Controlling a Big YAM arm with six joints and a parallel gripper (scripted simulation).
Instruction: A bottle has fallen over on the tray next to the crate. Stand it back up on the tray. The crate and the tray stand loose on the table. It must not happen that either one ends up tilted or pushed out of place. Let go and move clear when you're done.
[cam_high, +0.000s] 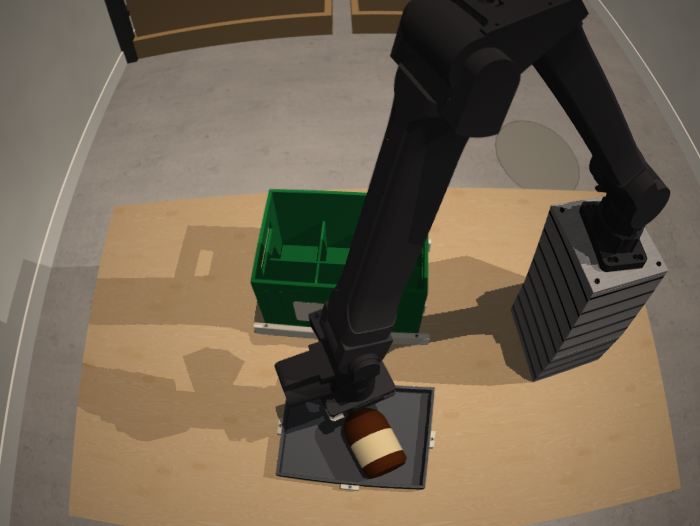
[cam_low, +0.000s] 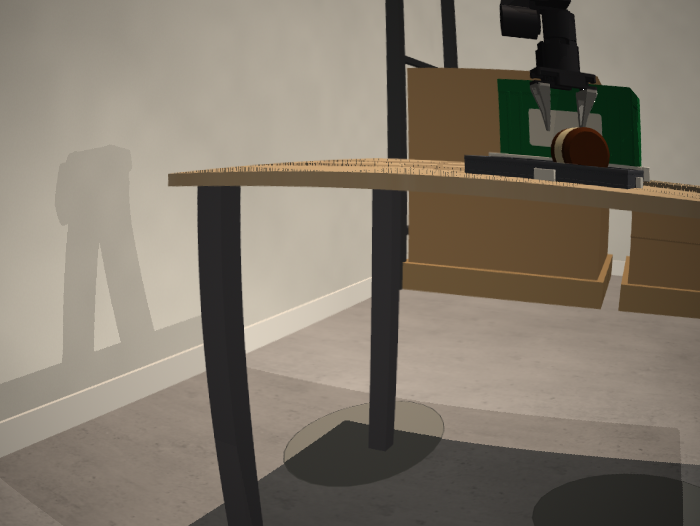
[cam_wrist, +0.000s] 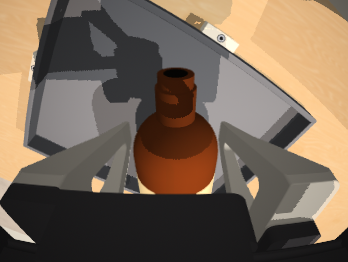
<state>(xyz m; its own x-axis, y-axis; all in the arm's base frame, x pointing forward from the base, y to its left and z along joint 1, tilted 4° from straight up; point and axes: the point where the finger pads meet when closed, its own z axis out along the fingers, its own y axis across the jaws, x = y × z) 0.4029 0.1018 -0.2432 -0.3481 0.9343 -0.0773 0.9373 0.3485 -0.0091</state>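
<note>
Right now my hand is 2 cm past the brown bottle, 5 cm to the right of it and 4 cm above it. The rest, counted from my hand: dark tray: 4 cm to the left, 7 cm below; then green crate: 25 cm to the right.
</note>
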